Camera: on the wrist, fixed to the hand. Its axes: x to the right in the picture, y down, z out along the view.
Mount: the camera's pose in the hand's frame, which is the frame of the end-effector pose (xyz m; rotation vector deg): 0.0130 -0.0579 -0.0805 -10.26 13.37 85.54
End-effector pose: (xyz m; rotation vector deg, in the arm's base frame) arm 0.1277 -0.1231 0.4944 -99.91 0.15 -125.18
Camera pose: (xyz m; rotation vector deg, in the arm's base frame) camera 0.0338 -0.0890 0.4993 -50.16 66.14 -67.33
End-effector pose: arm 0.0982 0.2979 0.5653 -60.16 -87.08 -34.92
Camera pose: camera 0.0883 0.2071 0.6061 -102.72 -11.26 12.40
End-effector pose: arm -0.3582 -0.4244 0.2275 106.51 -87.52 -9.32
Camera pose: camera -0.2664 -0.3981 0.2571 14.19 -125.22 32.14
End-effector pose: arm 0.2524 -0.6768 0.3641 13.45 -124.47 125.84
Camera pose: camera 0.2413 -0.5966 0.4228 72.47 89.72 -69.99
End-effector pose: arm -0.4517 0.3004 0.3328 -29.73 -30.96 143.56
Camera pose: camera -0.4016 0.3748 0.2885 56.08 8.92 -115.64
